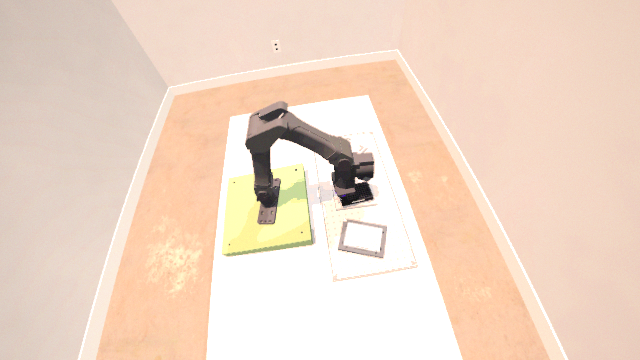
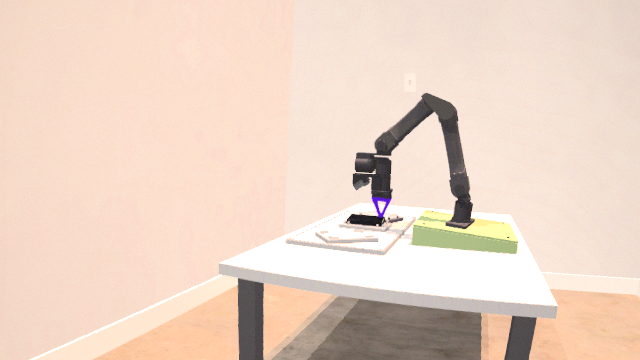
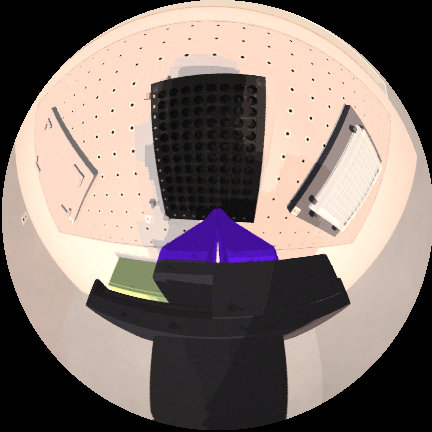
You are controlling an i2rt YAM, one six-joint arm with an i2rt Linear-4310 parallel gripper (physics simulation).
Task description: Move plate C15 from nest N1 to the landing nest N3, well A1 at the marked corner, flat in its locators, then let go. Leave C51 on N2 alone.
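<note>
A black well plate lies in the pale middle nest and looks about flat. A white plate sits in a dark grey nest. A pale nest on the other side of the black plate holds no plate. I cannot read plate or nest names, nor find well A1. My gripper is shut and empty, its purple fingertips at the black plate's end nearest the robot base. Whether they touch it is unclear.
The nests stand on a pale perforated board on the white table. The arm stands on a yellow-green base block beside the board. A small orange-marked square shows near the black plate's lower left corner.
</note>
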